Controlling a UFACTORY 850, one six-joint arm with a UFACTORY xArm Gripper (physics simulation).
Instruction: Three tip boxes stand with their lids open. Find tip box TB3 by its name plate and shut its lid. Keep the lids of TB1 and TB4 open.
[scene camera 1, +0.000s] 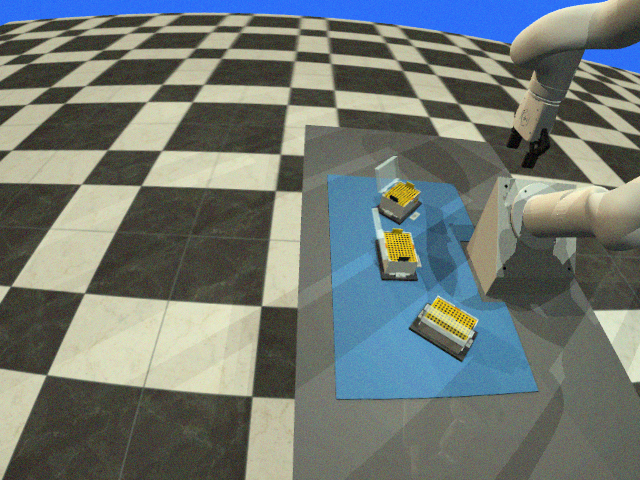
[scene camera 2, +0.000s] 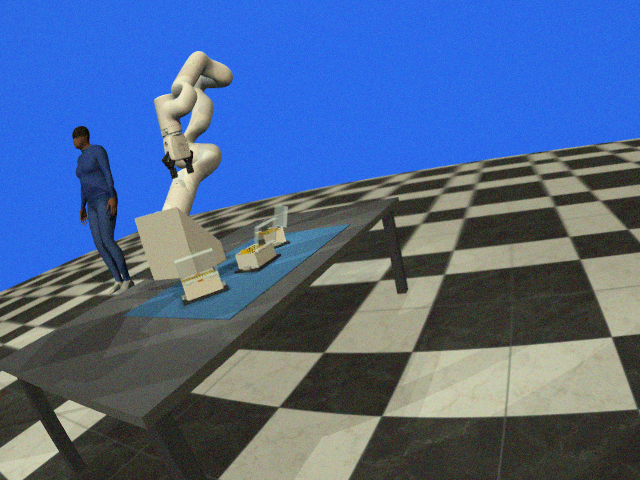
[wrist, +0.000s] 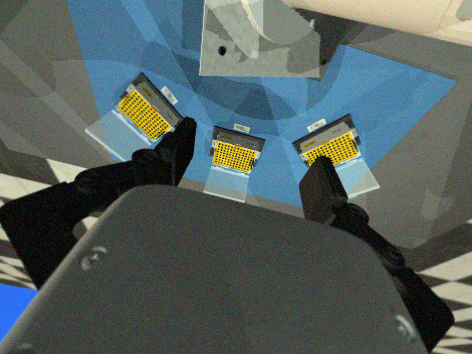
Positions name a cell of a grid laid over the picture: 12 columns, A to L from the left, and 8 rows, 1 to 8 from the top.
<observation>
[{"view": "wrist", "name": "gripper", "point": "G4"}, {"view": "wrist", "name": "blue mat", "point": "J3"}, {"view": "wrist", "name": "tip box TB4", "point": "F4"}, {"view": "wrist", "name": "tip box TB1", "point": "D3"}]
</observation>
